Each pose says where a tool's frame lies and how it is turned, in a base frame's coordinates. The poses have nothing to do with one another.
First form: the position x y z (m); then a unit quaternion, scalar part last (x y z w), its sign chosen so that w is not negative.
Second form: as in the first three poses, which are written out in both.
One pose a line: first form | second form
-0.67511, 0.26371, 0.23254, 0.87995, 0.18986, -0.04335, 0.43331 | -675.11, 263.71, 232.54, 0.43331, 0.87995, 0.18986, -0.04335
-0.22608, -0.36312, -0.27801, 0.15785, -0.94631, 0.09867, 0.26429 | -226.08, -363.12, -278.01, 0.26429, 0.15785, -0.94631, 0.09867
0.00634, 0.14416, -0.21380, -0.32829, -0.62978, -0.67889, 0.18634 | 6.34, 144.16, -213.80, 0.18634, -0.32829, -0.62978, -0.67889
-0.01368, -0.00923, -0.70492, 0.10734, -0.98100, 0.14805, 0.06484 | -13.68, -9.23, -704.92, 0.06484, 0.10734, -0.98100, 0.14805
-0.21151, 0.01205, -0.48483, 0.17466, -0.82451, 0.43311, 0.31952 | -211.51, 12.05, -484.83, 0.31952, 0.17466, -0.82451, 0.43311
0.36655, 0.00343, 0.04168, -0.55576, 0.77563, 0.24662, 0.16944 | 366.55, 3.43, 41.68, 0.16944, -0.55576, 0.77563, 0.24662
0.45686, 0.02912, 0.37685, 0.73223, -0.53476, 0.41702, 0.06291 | 456.86, 29.12, 376.85, 0.06291, 0.73223, -0.53476, 0.41702
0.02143, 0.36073, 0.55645, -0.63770, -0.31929, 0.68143, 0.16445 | 21.43, 360.73, 556.45, 0.16445, -0.63770, -0.31929, 0.68143
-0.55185, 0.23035, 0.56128, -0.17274, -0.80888, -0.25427, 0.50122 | -551.85, 230.35, 561.28, 0.50122, -0.17274, -0.80888, -0.25427
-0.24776, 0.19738, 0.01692, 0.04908, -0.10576, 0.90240, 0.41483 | -247.76, 197.38, 16.92, 0.41483, 0.04908, -0.10576, 0.90240
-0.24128, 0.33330, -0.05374, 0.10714, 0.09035, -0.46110, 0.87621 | -241.28, 333.30, -53.74, 0.87621, 0.10714, 0.09035, -0.46110
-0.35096, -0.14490, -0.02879, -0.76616, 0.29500, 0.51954, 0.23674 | -350.96, -144.90, -28.79, 0.23674, -0.76616, 0.29500, 0.51954
